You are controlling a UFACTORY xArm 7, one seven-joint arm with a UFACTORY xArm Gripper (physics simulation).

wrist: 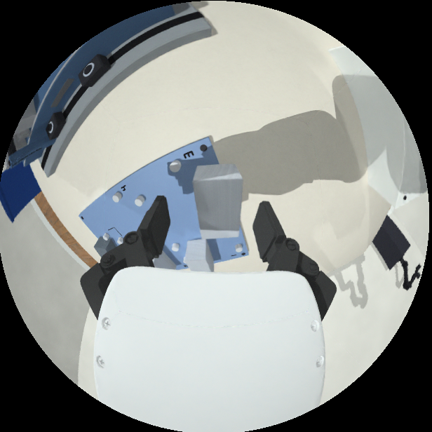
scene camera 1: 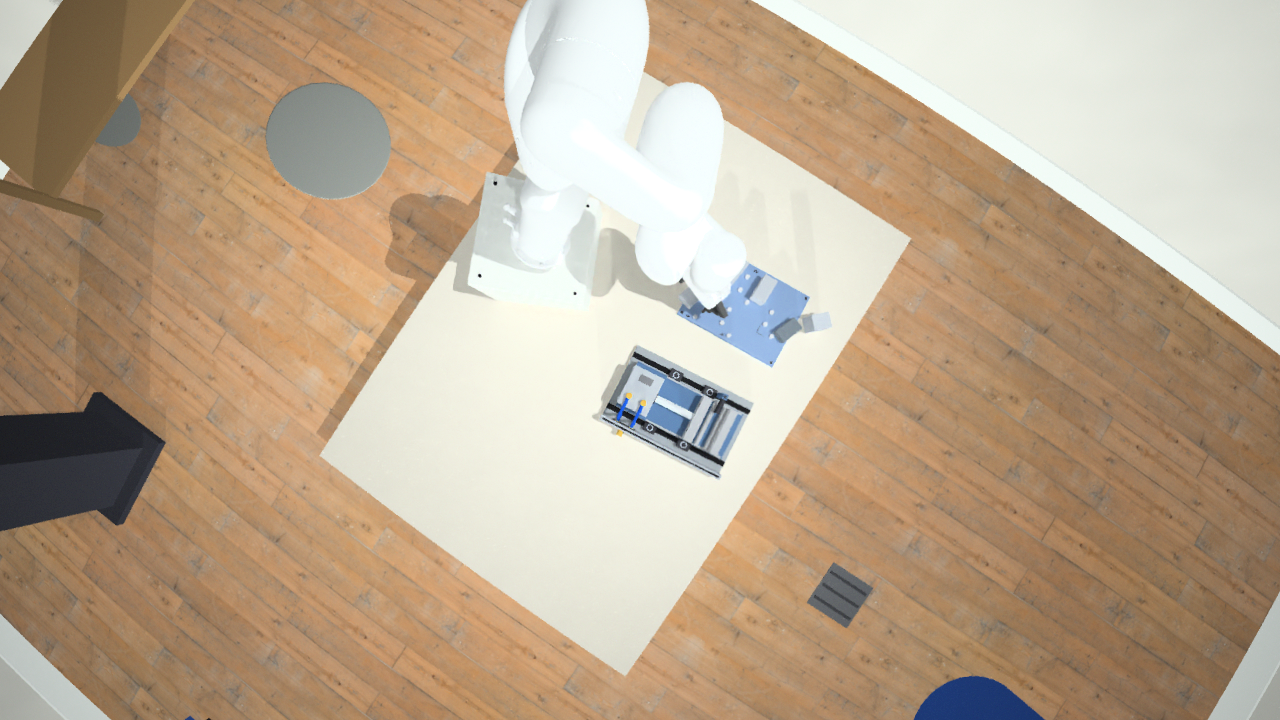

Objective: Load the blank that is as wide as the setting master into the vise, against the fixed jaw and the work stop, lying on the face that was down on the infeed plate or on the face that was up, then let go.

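Places are measured from the arm's base along level axes (x back, y right, z up), in millimetres.
Pixels of known places: gripper, fingertip midpoint: [scene camera 1: 696,293]; arm's base at its link origin: [scene camera 1: 540,239].
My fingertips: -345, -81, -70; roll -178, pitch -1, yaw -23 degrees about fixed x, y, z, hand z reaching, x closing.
Observation:
Ahead of a thing's pixels: the offset from my fingertips to its top centre, as dx, dy, dz. "spot": to the spot under its first point. Level surfaces: height alone.
My gripper [scene camera 1: 716,309] [wrist: 212,210] is open over the blue infeed plate @[-111, -43, -40] [scene camera 1: 744,338] [wrist: 150,180]. A large grey block [wrist: 218,202] shows between its fingers in the wrist view, with a gap on each side; it lies at the plate's edge. A smaller light grey block [wrist: 198,255] is nearer the gripper body. Another block [wrist: 162,261] is partly hidden behind the left finger, and a small grey block [wrist: 104,245] is at the plate's far end. I cannot tell which is the setting master. The vise @[-99, +250, +51] [scene camera 1: 702,422] [wrist: 150,50] stands apart from the plate, with no blank visible against its jaw.
White pegs [wrist: 175,165] [wrist: 140,200] stand up from the plate. Blue, orange-tipped levers @[spot: -22, +295, +62] [scene camera 1: 637,413] are on the vise's left part. The robot's base plate [scene camera 1: 528,286] is left of the infeed plate on the cream table top @[dz -48] [scene camera 1: 501,483].

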